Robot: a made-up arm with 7 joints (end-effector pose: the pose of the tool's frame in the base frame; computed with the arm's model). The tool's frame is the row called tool. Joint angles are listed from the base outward.
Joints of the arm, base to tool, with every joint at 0 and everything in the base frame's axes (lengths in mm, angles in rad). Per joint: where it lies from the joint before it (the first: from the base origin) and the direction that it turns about. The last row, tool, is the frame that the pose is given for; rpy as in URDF.
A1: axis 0 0.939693 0.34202 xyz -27.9 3.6 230.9
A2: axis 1 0 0 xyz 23.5 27.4 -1.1
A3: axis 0 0 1 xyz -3.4 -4 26.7
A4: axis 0 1 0 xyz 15.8 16.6 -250.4
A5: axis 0 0 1 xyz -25.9 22.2 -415.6
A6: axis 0 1 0 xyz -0.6 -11 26.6
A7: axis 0 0 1 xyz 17.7 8.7 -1.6
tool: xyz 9.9 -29 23.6 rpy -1.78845 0.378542 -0.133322
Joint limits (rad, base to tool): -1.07..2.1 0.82..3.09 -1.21..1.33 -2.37..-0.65 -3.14..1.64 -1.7..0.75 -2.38..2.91
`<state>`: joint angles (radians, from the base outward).
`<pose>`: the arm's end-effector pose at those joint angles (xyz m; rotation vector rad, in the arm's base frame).
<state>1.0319 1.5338 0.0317 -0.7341 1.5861 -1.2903 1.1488</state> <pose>-0.0419 0.5641 0.1223 -1.0358 -1.4902 -1.1039</pose>
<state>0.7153 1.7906 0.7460 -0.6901 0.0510 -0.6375 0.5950</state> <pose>0.1671 0.5239 0.3703 -0.3065 -0.1993 -0.9311</pose>
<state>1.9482 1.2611 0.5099 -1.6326 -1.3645 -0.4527 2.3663</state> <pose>-0.1255 0.3991 0.0376 -1.4605 0.4173 0.5399</pose>
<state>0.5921 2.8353 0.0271 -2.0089 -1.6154 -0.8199 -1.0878</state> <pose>0.3653 0.0841 0.1270 -1.2053 -0.9508 0.4799</pose>
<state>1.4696 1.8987 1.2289 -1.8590 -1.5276 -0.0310 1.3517</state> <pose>0.3168 0.2079 0.1793 0.2110 0.7724 -1.3258</pose>
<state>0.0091 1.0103 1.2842 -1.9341 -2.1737 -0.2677 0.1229</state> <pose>0.0641 0.3574 0.4559 1.2409 0.4985 0.2671</pose>
